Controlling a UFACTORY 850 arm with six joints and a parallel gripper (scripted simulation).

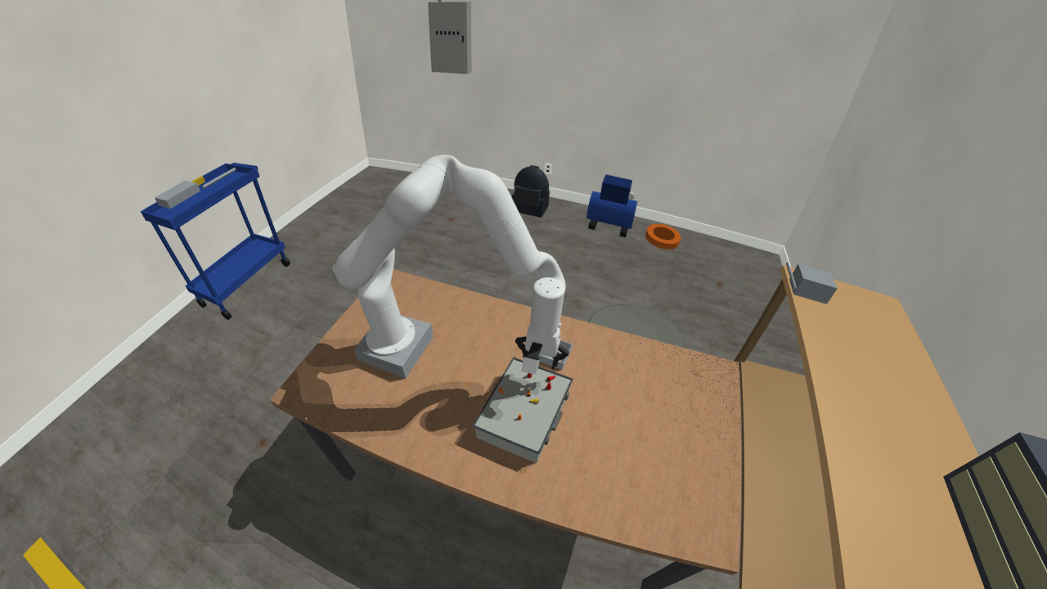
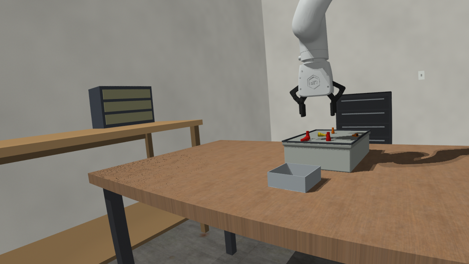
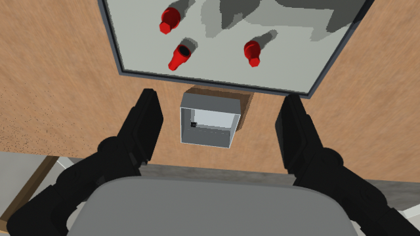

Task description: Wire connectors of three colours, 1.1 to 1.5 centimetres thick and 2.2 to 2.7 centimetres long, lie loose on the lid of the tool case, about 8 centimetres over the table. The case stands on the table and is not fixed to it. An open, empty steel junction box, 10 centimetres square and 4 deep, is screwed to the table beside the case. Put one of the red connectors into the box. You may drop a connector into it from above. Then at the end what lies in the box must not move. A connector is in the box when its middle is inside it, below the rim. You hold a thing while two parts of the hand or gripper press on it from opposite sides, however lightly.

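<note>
My hand is 100 mm to the left of the yellow connector, 80 mm above it and 20 mm short of it. Also, from my hand: grey tool case: 110 mm to the right, 110 mm below, 10 mm behind.
</note>
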